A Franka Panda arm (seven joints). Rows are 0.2 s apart.
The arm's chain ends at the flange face. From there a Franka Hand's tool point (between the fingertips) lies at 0.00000 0.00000 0.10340 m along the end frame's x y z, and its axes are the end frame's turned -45 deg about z.
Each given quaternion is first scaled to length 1.
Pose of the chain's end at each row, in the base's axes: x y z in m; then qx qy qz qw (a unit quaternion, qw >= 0):
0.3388 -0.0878 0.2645 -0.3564 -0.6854 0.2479 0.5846
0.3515 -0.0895 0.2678 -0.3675 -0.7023 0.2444 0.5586
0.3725 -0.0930 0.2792 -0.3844 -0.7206 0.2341 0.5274
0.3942 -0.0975 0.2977 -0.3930 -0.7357 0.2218 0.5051
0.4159 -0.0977 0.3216 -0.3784 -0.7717 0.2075 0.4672
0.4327 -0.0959 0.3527 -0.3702 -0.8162 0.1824 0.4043
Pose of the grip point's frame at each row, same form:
0.2377 -0.0799 0.2445 -0.0670 -0.7696 0.0053 0.6350
0.2518 -0.0825 0.2413 -0.0708 -0.7895 0.0120 0.6096
0.2753 -0.0860 0.2447 -0.0794 -0.8129 0.0145 0.5768
0.2993 -0.0902 0.2572 -0.0815 -0.8301 0.0116 0.5515
0.3251 -0.0943 0.2722 -0.0543 -0.8577 0.0129 0.5110
0.3505 -0.0957 0.2900 -0.0297 -0.8958 0.0138 0.4433

